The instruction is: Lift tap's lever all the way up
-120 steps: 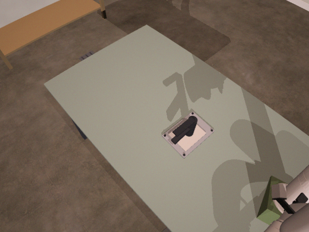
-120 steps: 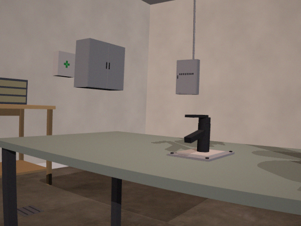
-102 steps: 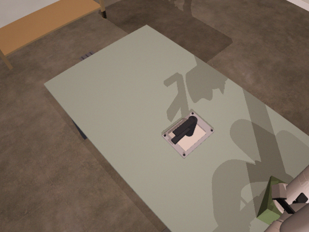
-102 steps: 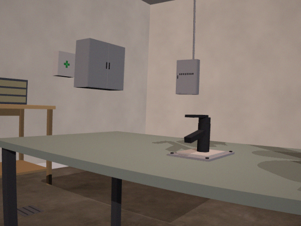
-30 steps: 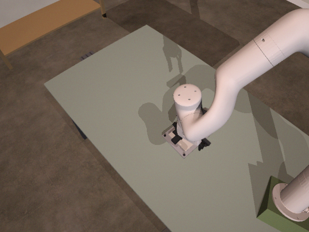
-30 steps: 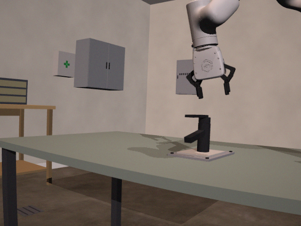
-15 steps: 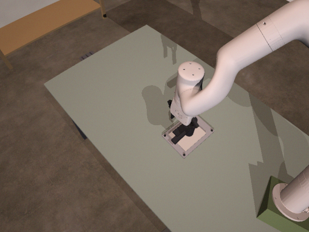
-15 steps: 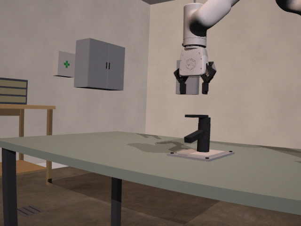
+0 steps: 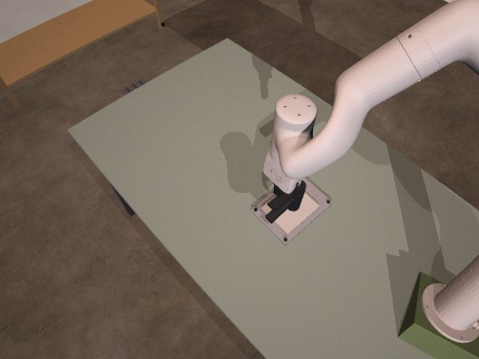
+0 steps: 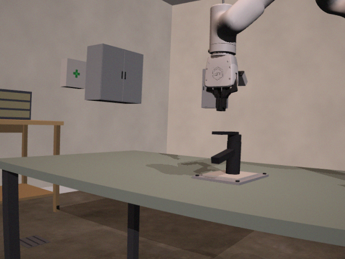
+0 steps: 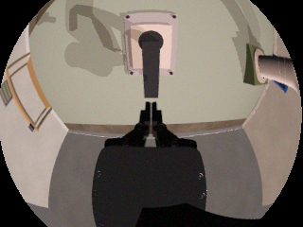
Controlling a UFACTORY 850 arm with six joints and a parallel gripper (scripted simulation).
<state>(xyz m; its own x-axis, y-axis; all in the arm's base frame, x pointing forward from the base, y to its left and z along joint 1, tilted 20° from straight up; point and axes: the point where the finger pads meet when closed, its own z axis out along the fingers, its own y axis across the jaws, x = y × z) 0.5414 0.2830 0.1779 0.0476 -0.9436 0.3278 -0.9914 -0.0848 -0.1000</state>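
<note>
The lever lies 10 cm below my hand and 7 cm to the right of it. Round my hand: plate 23 cm below, 10 cm to the right, 1 cm ahead.
</note>
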